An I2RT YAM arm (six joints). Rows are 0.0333 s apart.
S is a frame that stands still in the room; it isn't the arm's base.
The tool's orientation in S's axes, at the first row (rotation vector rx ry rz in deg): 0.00 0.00 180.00
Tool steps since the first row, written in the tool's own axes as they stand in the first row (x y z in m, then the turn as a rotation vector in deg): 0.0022 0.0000 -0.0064 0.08 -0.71 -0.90; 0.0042 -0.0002 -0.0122 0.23 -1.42 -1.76; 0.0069 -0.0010 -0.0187 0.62 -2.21 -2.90; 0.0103 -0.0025 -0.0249 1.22 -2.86 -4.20; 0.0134 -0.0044 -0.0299 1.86 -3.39 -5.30; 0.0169 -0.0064 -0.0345 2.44 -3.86 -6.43; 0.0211 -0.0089 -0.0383 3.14 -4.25 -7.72; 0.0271 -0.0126 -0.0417 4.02 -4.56 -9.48; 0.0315 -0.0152 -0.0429 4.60 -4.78 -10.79
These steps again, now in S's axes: -0.0022 0.0000 -0.0064 -0.08 0.71 -0.90; -0.0042 0.0002 -0.0122 -0.23 1.42 -1.76; -0.0069 0.0010 -0.0187 -0.62 2.21 -2.90; -0.0103 0.0025 -0.0249 -1.22 2.86 -4.20; -0.0134 0.0044 -0.0299 -1.86 3.39 -5.30; -0.0169 0.0064 -0.0345 -2.44 3.86 -6.43; -0.0211 0.0089 -0.0383 -3.14 4.25 -7.72; -0.0271 0.0126 -0.0417 -4.02 4.56 -9.48; -0.0315 0.0152 -0.0429 -4.60 4.78 -10.79
